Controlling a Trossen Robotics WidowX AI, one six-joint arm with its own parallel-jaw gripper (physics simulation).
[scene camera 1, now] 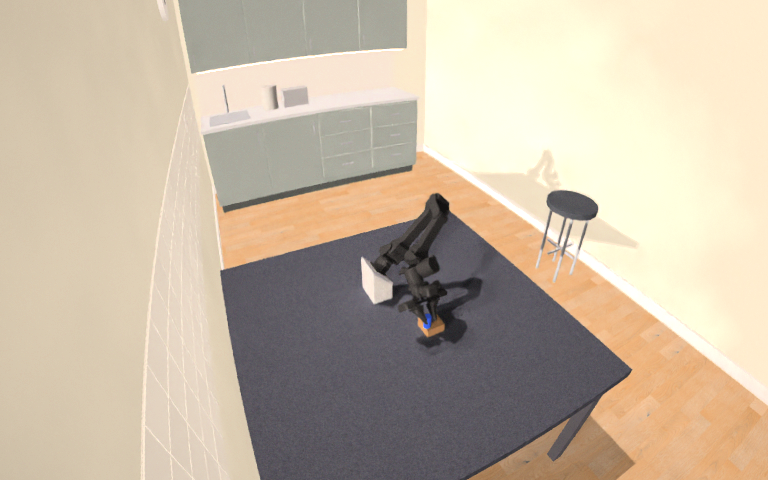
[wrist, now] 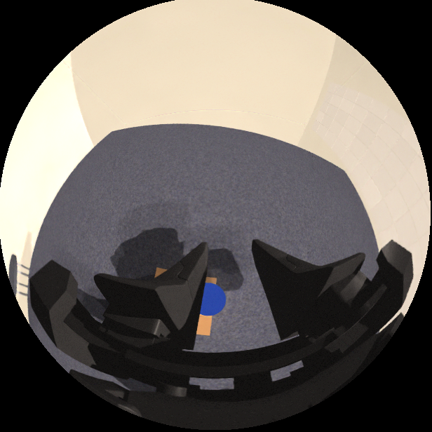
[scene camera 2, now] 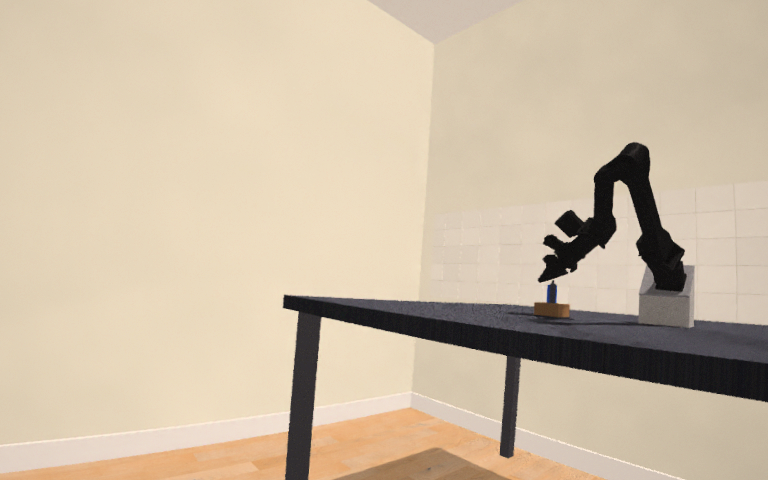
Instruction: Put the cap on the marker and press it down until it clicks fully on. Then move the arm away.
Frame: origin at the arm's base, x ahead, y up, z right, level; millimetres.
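Seen in the pictures: gripper, fingertip midpoint: (scene camera 1: 431,322) (scene camera 2: 540,281); arm's base, link origin: (scene camera 1: 378,269) (scene camera 2: 671,282).
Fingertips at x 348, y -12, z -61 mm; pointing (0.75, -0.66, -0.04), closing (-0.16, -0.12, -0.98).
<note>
Offsets run from my fingertips to a thing's top centre. "spot": to the spot under its first point. Level surfaces: height alone.
A blue cap {dx -60, dy +4, dz -38 mm} (scene camera 1: 427,322) (scene camera 2: 551,293) (wrist: 215,299) stands upright on a small orange-brown block {dx -60, dy -64, dz -38 mm} (scene camera 1: 433,329) (scene camera 2: 551,310) (wrist: 203,326). A thin dark tip, seemingly the marker's {spot: dx -60, dy -4, dz -41 mm} (scene camera 2: 552,282), shows just above the blue in scene camera 2; the marker's body cannot be told apart there, and the marker is hidden in the wrist view. My gripper (scene camera 1: 431,320) (wrist: 229,245) is partly open and empty, tilted down close above the block. In the wrist view the cap's round top shows between the fingers, close to the left finger, which covers its left edge and much of the block.
The dark table {dy -101 mm} (scene camera 1: 339,367) (scene camera 2: 453,316) (wrist: 225,175) bears the block and the arm's pale base (scene camera 1: 376,283) (scene camera 2: 666,308), which stands behind the block in scene camera 1. A black stool (scene camera 1: 572,204) stands on the floor beyond the table's right edge. Kitchen cabinets (scene camera 1: 288,152) stand at the back.
</note>
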